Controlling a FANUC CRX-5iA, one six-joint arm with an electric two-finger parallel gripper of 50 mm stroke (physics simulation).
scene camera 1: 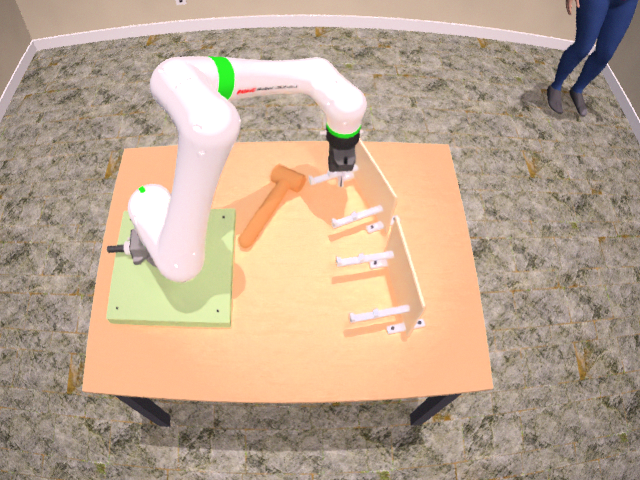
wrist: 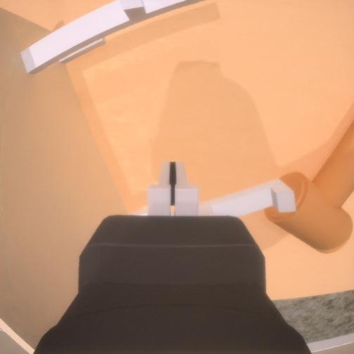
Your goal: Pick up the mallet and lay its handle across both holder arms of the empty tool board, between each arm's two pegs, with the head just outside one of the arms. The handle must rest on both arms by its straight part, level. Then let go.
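Places are measured from the arm's base along level axes (x back, y right, z up), in millimetres.
Where they show: gripper, fingertip midpoint: (scene camera 1: pixel 340 184).
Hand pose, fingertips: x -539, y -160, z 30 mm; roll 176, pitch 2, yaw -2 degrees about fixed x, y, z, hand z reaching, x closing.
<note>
After its pixels a point has its place.
The orange mallet (scene camera 1: pixel 265 211) @[x -307, y -94, z 6 mm] (wrist: pixel 310 215) lies on the table, its head toward the back and its handle running front-left. The back tool board (scene camera 1: pixel 376 180) @[x -636, y -116, z 99 mm] (wrist: pixel 50 130) has a far holder arm (scene camera 1: pixel 320 178) @[x -481, y -183, z 33 mm] (wrist: pixel 242 201) and a near holder arm (scene camera 1: pixel 356 215) @[x -568, y -30, z 49 mm] (wrist: pixel 80 42), both empty. The far arm's tip overlaps the mallet head in the wrist view. The front tool board (scene camera 1: pixel 405 268) @[x -660, y 190, z 122 mm] also has two empty arms (scene camera 1: pixel 361 258) @[x -558, y 123, z 71 mm] (scene camera 1: pixel 379 313) @[x -586, y 282, z 57 mm]. My gripper (scene camera 1: pixel 341 182) @[x -539, y -160, z 30 mm] (wrist: pixel 172 174) is shut and empty, over the back board's far arm, right of the mallet head. It hides part of that arm.
The robot's green base plate (scene camera 1: pixel 124 289) @[x 129, y 136, z 1 mm] is on the left of the table (scene camera 1: pixel 289 351) @[x -345, y 334, z -40 mm]. White feet with dark bolts (scene camera 1: pixel 374 227) @[x -632, y -33, z -28 mm] (scene camera 1: pixel 378 264) @[x -624, y 94, z -28 mm] (scene camera 1: pixel 398 328) @[x -651, y 300, z -28 mm] stand under the boards. A person (scene camera 1: pixel 589 46) stands on the floor at the back right.
</note>
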